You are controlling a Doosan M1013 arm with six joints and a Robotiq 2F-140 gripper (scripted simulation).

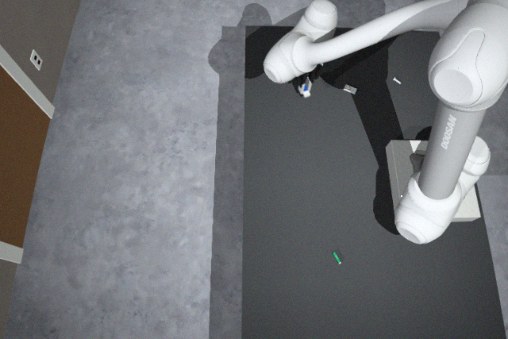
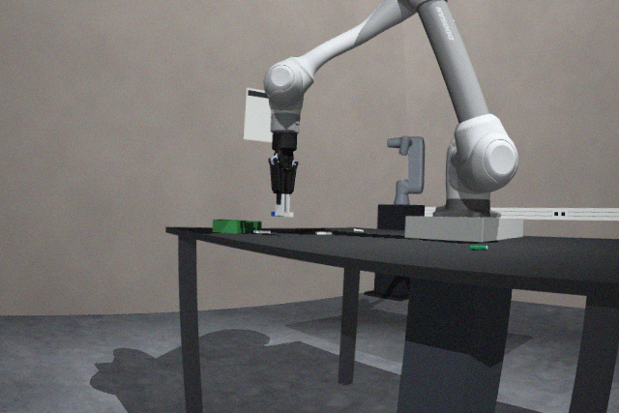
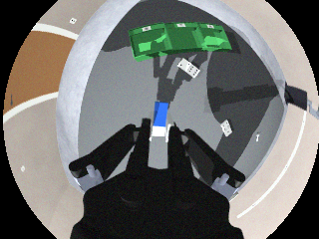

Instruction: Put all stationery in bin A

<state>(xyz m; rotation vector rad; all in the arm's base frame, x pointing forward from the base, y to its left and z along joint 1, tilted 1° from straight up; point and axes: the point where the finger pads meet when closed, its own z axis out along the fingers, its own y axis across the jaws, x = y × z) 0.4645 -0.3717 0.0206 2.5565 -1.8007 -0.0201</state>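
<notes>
Right now the long green bin is 30 mm ahead of my hand, 200 mm to the right of it and 80 mm below it. Round my hand: blue-and-white eraser 10 mm to the left, 30 mm below; small white screw-like piece 410 mm behind, 90 mm to the right, 90 mm below; green marker-like stick 80 mm behind, 640 mm to the left, 90 mm below.
</notes>
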